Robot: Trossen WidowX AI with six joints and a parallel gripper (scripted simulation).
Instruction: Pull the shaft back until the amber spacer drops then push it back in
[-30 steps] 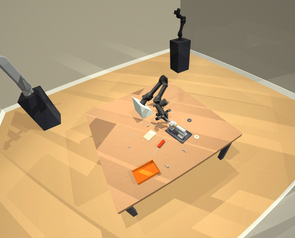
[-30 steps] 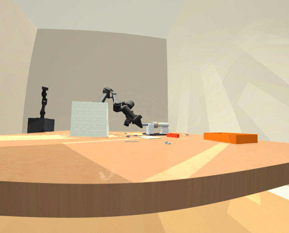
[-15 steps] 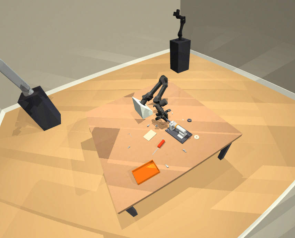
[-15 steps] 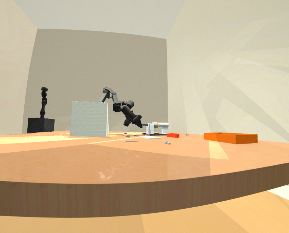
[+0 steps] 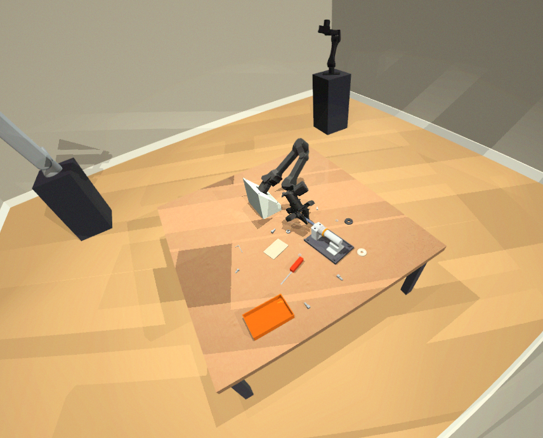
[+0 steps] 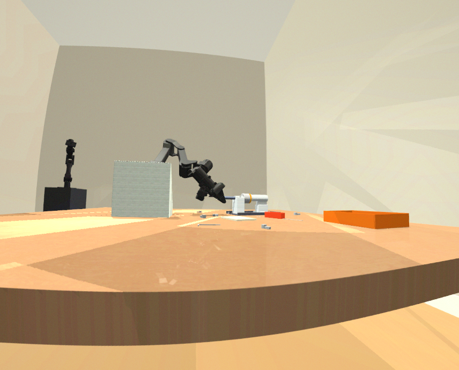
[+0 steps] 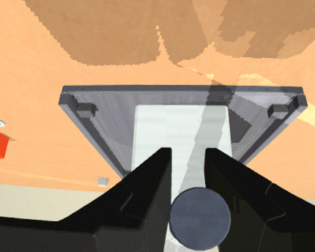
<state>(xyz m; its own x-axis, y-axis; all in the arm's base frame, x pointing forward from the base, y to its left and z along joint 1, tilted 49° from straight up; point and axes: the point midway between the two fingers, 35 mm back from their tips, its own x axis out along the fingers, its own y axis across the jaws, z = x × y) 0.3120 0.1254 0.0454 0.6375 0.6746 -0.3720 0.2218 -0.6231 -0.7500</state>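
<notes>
Right now the dark shaft is 5 cm ahead of my gripper tip, 1 cm to the left of it and 2 cm above it. The rest, counted from my gripper tip: beige card 2 cm ahead, 22 cm to the right, 5 cm below; black washer 7 cm ahead, 23 cm to the left, 5 cm below; amber spacer 12 cm ahead, 3 cm to the left, 2 cm above.
</notes>
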